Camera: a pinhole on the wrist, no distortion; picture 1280 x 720 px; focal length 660.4 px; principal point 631.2 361.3 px. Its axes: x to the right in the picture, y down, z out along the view. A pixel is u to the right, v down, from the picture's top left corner.
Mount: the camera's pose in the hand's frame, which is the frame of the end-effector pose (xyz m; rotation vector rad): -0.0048 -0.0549 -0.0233 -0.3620 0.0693 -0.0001
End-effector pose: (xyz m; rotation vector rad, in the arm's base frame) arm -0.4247 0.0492 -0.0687 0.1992 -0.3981 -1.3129
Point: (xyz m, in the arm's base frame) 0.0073 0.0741 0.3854
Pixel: outside the picture
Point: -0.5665 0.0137 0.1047
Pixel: 706.4 52.7
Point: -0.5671 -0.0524 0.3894
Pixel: 789.9 211.2
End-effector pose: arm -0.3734 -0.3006 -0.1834 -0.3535 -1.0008 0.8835
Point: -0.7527 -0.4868 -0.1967
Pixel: 152.3 356.1
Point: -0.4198 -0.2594 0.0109
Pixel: 1190.5 27.1
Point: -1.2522 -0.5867 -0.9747
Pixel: outside the picture
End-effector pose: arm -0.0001 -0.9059 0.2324 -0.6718 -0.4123 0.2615
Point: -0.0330 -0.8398 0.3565
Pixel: 725.9 232.6
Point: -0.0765 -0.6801 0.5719
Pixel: 771.9 136.1
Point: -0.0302 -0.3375 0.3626
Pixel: 847.9 615.4
